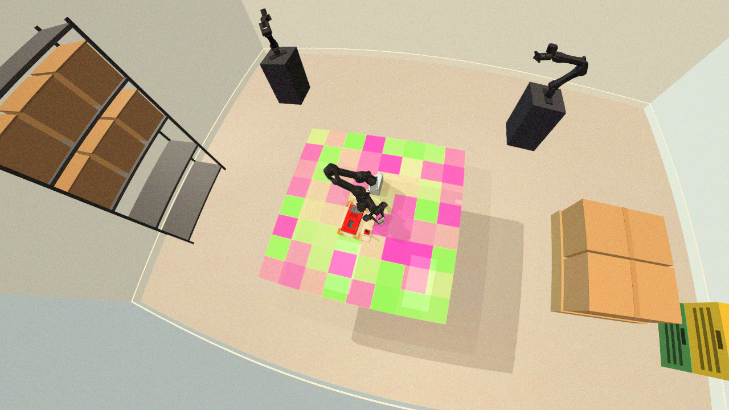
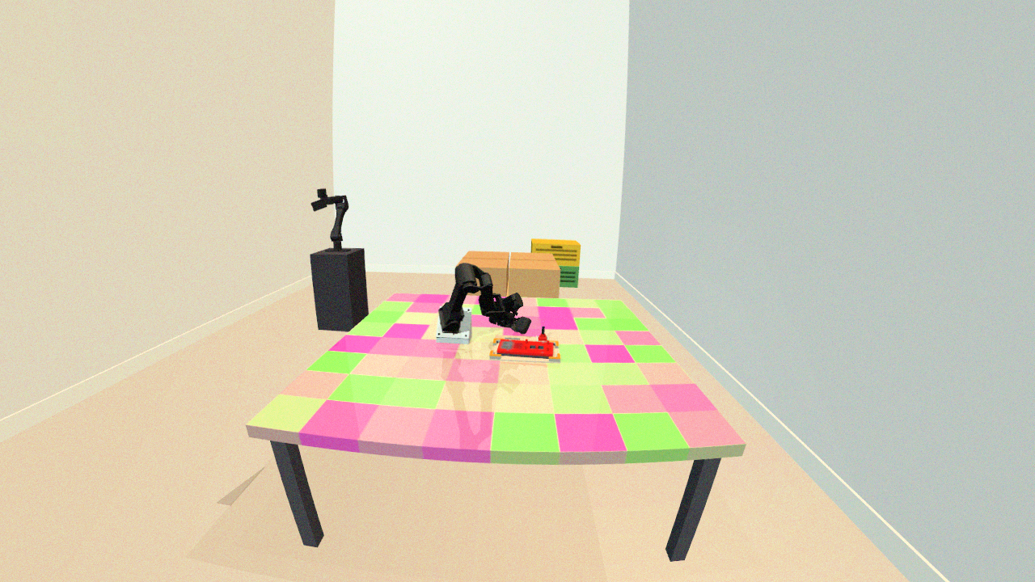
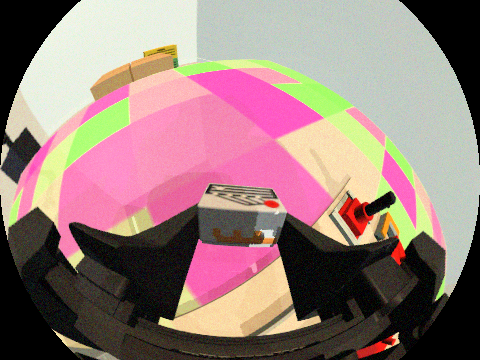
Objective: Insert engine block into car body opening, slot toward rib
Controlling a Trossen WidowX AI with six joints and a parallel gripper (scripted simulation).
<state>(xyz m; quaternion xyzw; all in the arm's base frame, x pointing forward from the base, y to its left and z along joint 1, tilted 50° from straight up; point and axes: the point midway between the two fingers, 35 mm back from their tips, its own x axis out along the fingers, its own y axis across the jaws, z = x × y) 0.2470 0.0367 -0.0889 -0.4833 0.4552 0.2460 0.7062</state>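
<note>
My gripper tip is right at the engine block.
</note>
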